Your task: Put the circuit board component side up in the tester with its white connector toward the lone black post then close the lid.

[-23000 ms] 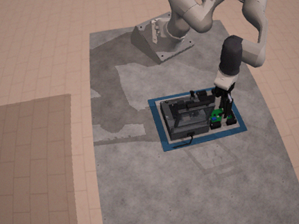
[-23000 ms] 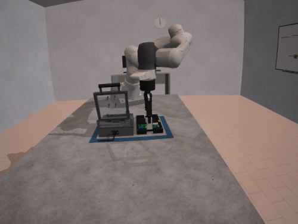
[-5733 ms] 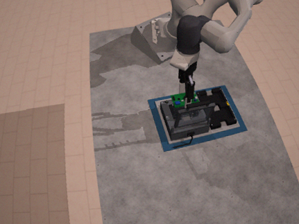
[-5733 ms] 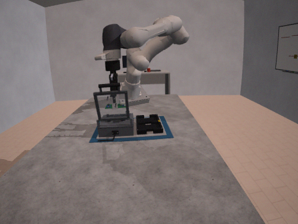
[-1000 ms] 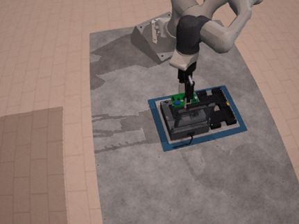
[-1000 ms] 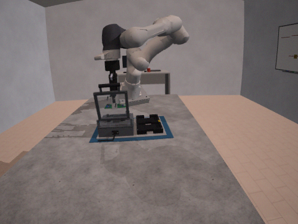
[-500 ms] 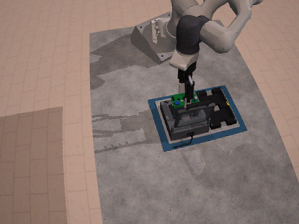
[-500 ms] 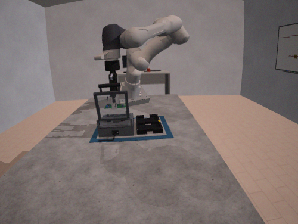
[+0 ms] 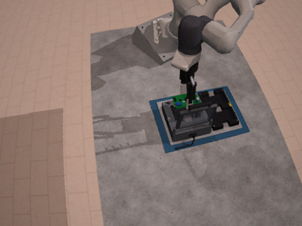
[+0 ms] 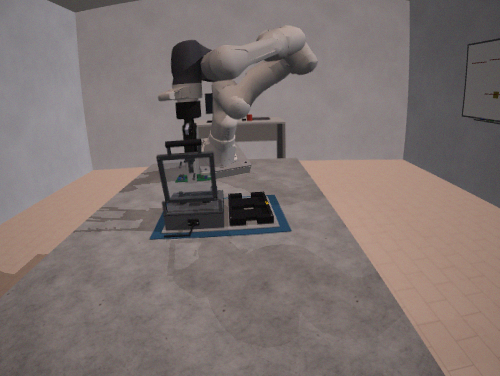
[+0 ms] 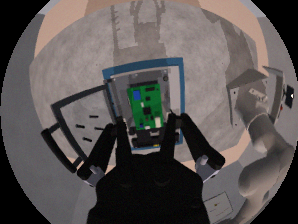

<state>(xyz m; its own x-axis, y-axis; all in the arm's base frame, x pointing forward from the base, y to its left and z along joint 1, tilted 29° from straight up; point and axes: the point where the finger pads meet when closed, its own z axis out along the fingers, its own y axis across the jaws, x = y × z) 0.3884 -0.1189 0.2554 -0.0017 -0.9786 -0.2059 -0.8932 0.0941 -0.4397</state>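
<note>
Now: hand 10 mm short of the tester bed, 10 mm to the right of it and 80 mm above it. From my hand the other things lie so: green circuit board 20 mm below; then framed clear lid 130 mm ahead, 30 mm above.
</note>
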